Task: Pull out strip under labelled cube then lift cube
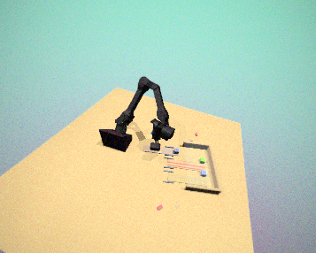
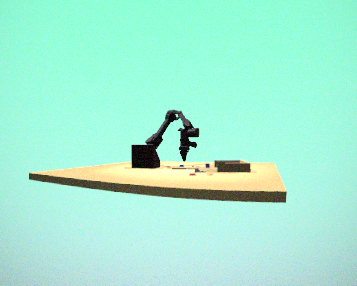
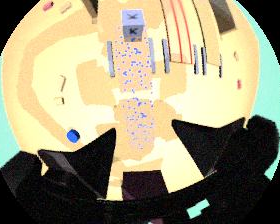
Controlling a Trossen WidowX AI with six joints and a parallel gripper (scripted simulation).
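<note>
Right now my gripper tip is 5 cm above the pale speckled strip, 4 cm short of it and 1 cm to the right of it.
</note>
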